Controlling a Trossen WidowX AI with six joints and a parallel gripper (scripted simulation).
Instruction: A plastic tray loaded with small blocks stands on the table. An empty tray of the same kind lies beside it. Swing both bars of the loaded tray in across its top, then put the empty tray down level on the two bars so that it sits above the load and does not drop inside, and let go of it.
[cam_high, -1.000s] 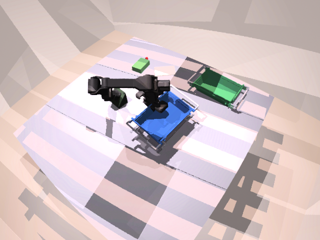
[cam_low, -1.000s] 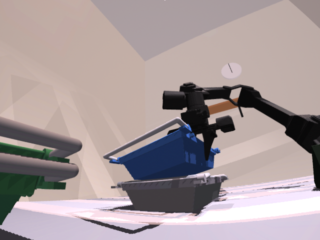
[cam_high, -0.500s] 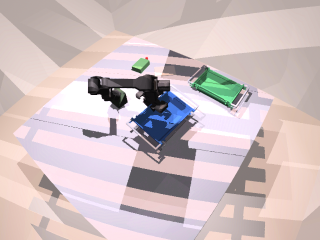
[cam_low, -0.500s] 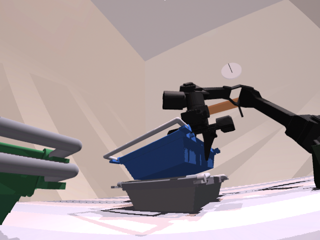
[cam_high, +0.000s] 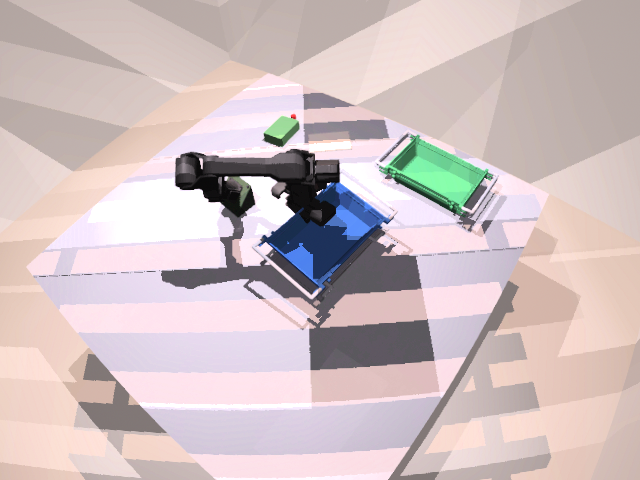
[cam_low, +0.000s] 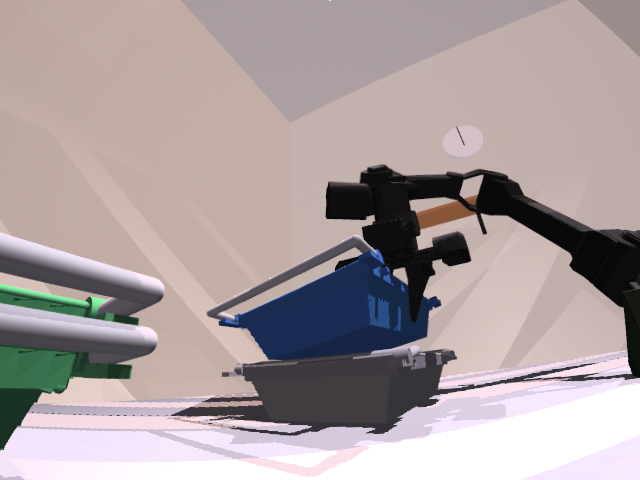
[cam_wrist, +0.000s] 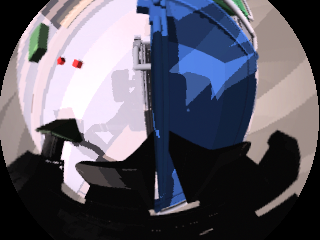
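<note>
Now: gripper tip 80 mm short of the blue tray and 20 mm below it. Also, from my gripper tip: flat plate (360 mm to the left, 270 mm behind, 100 mm below); green box (430 mm behind, 280 mm to the left, 80 mm below).
</note>
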